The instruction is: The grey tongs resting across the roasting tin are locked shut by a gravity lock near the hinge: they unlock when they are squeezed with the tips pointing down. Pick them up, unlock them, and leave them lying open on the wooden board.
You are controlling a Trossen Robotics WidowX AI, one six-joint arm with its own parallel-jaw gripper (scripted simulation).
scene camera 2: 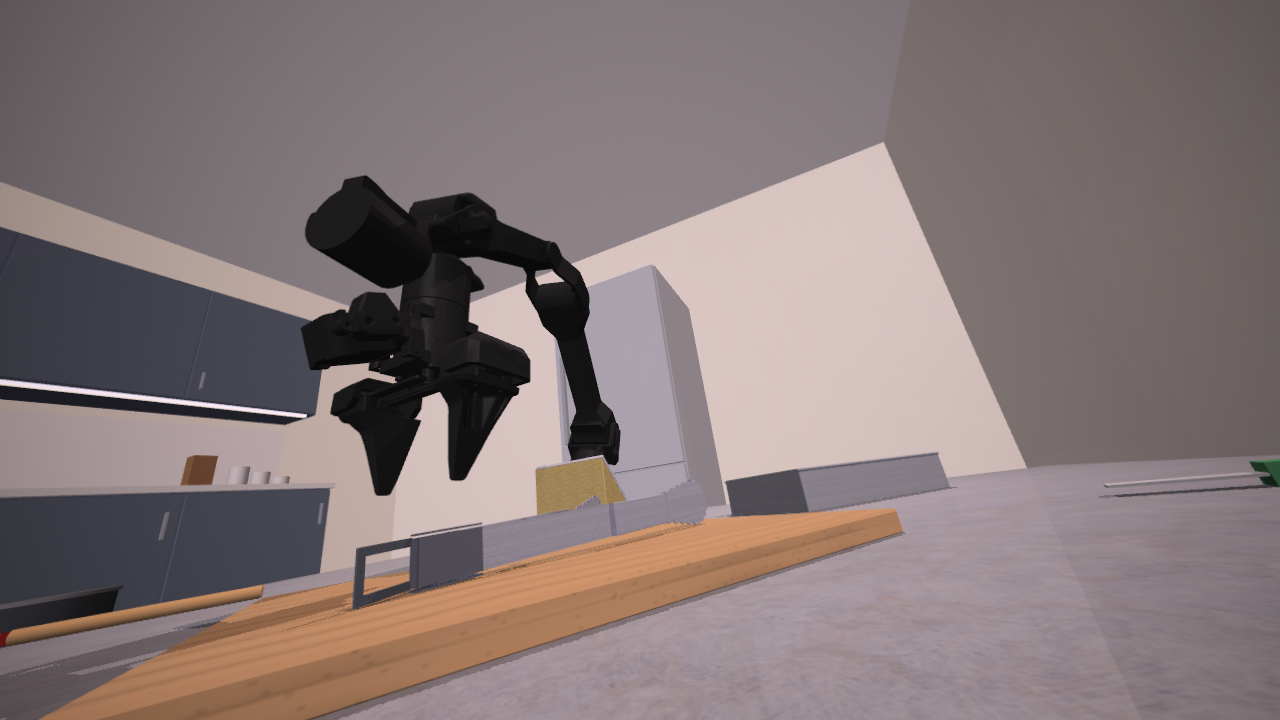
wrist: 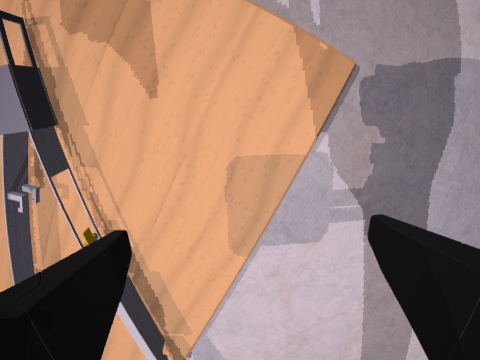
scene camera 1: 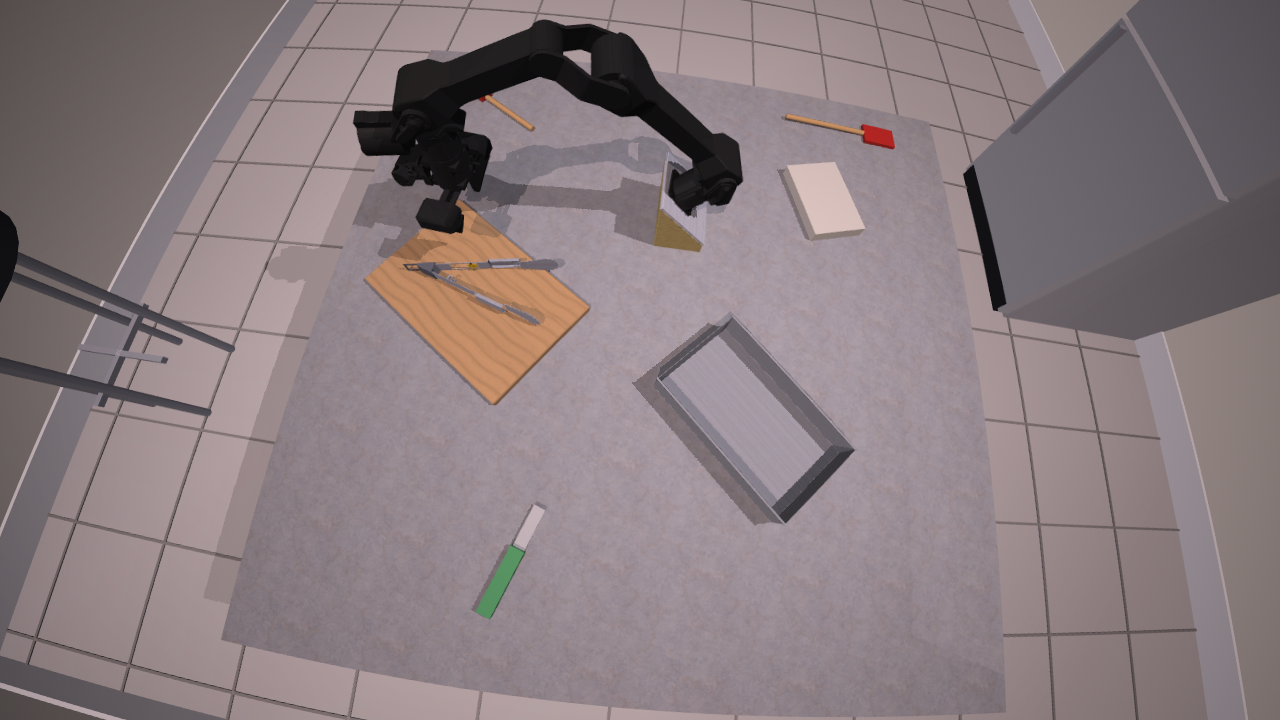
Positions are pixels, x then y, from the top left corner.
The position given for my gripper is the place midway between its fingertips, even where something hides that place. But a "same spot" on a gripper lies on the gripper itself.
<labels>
My gripper shows in scene camera 2 (pixel 418 488), in the wrist view and in scene camera 1. A cream block shows in scene camera 1 (pixel 826 208); in the wrist view it is out of frame. A red spatula shows in scene camera 1 (pixel 872 135); in the wrist view it is out of frame. One and the same spot on my gripper: (scene camera 1: pixel 476 179) is (wrist: pixel 418 299).
</labels>
